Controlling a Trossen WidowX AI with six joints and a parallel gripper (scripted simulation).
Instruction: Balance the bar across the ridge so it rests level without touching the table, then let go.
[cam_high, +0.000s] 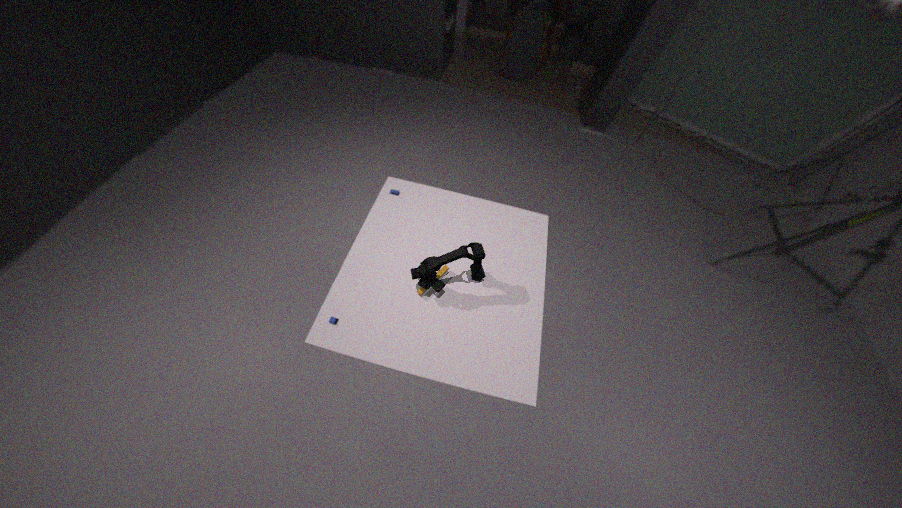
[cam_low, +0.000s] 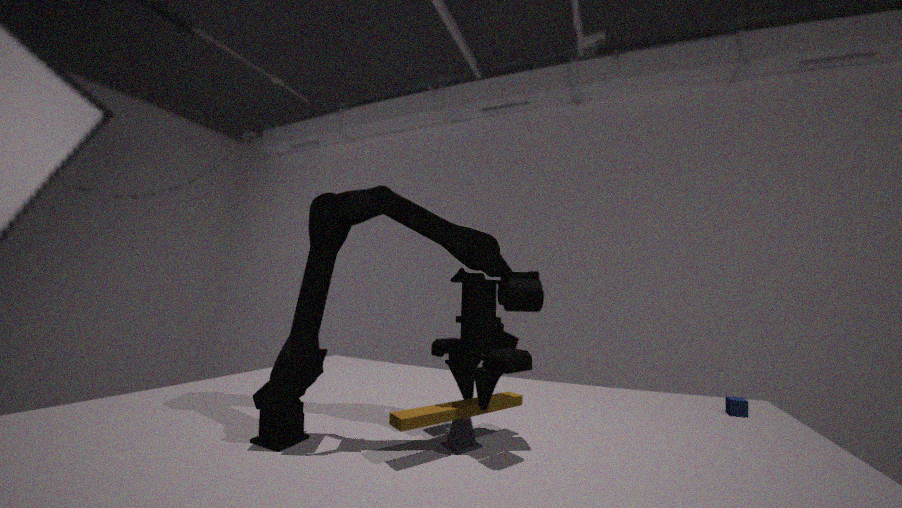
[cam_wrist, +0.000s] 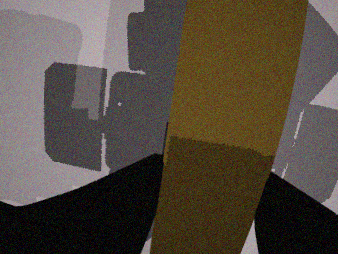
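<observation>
The yellow bar is 10 mm behind my gripper tip and 20 mm to the right of it.
</observation>
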